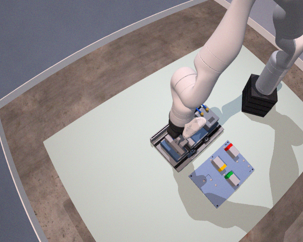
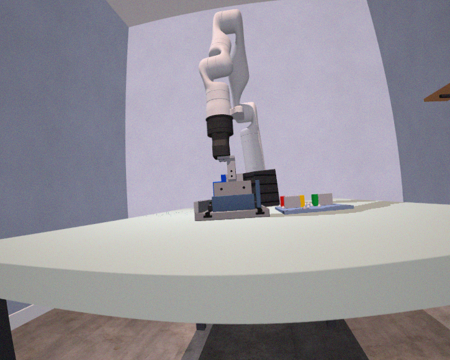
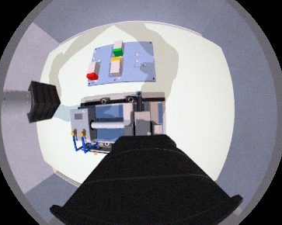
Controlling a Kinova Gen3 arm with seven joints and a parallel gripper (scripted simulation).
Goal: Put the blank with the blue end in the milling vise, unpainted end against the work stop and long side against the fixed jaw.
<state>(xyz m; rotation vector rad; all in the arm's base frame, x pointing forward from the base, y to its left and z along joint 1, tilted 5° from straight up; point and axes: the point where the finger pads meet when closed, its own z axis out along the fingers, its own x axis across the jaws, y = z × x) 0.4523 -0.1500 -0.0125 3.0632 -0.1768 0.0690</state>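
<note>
Now: hand 2 cm above the blank with blue end. The rest, counted from my hand: vise (7 cm behind, 1 cm to the left, 8 cm below); blank with yellow end (6 cm behind, 19 cm to the left, 9 cm below); fixed jaw (2 cm ahead, 4 cm below).
</note>
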